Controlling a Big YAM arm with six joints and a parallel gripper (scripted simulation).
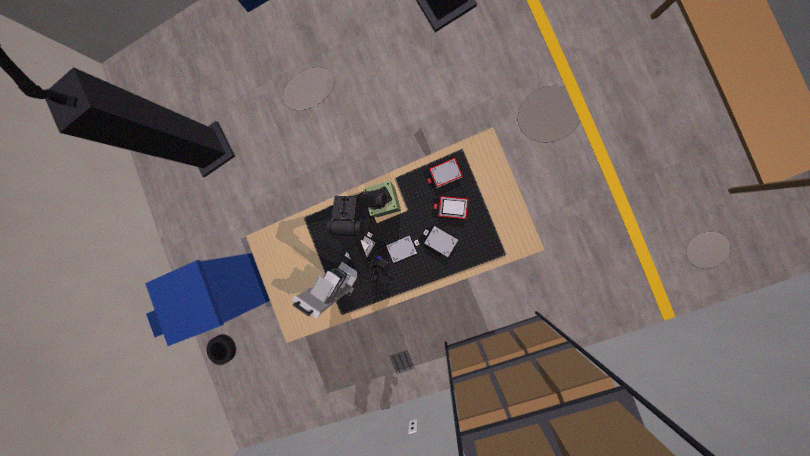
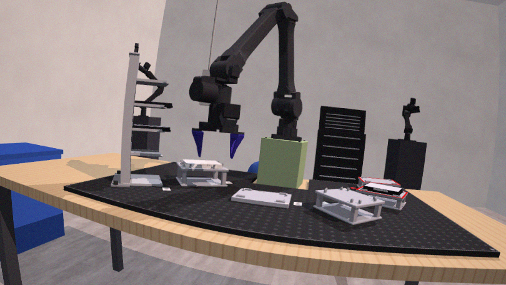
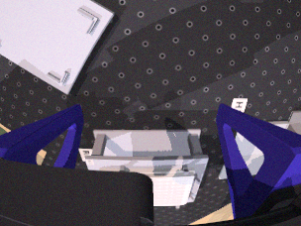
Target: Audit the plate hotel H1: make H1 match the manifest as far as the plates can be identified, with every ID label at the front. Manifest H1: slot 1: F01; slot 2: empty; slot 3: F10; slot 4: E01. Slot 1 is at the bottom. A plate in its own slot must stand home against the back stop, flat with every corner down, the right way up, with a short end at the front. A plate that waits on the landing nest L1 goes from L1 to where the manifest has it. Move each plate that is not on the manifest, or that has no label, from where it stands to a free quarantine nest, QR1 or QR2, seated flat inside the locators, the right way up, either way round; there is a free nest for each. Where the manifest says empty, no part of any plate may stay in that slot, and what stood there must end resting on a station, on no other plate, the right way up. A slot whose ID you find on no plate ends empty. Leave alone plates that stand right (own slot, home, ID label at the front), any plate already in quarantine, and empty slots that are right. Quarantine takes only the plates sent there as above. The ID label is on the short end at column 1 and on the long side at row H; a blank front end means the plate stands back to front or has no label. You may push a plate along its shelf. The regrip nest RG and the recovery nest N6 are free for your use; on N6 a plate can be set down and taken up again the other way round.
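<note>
Right now my hand is 15 cm past the white well plate, 8 cm to the left of it and 6 cm above it. From my hand the other things lie so: flat grey nest 3 cm behind, 14 cm to the left, 12 cm below; H1 tag 15 cm to the right, 12 cm below; regrip nest RG 15 cm behind, 8 cm to the right, 7 cm below.
</note>
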